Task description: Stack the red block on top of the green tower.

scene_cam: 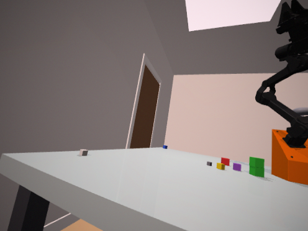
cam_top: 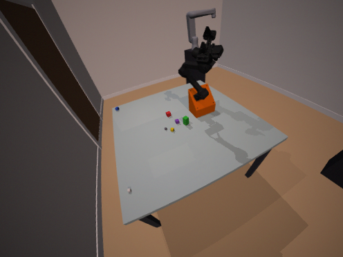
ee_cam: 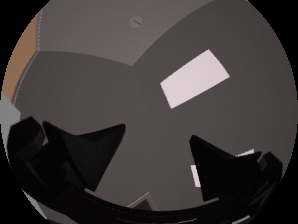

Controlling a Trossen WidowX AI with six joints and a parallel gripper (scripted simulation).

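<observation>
Now: the red block 9 cm ahead of my gripper tip, 40 cm to the right of it and 67 cm below it. From my gripper tip the other things lie so: small grey block 20 cm ahead, 24 cm to the right, 68 cm below; then purple block 7 cm ahead, 26 cm to the right, 68 cm below; then yellow block 16 cm ahead, 19 cm to the right, 68 cm below.
</observation>
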